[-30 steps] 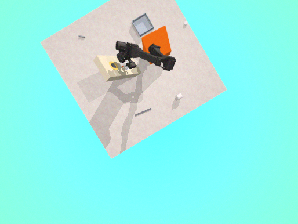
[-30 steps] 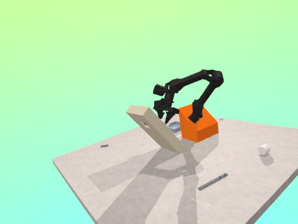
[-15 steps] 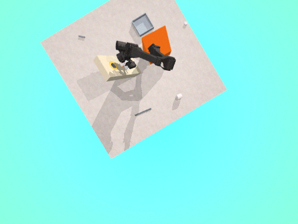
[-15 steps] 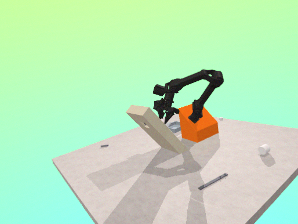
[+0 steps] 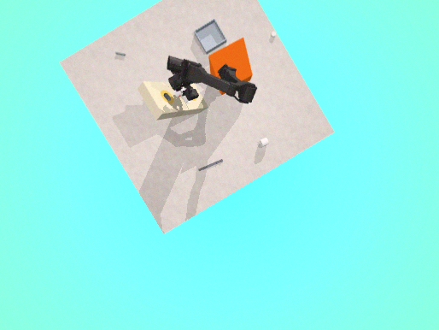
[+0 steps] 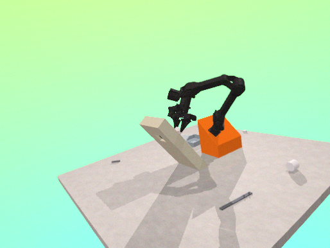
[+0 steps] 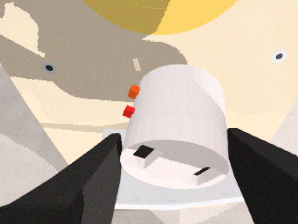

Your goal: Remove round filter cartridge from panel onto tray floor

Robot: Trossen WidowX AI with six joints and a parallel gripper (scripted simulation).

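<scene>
My gripper tip is now 38 cm past the grey tray, 23 cm to the left of it and 21 cm above it. Also, from my gripper tip: small grey bar (51 cm to the right, 22 cm below, 14 cm ahead); cream service panel (5 cm below, 4 cm ahead); round filter cartridge (right at my gripper tip).
</scene>
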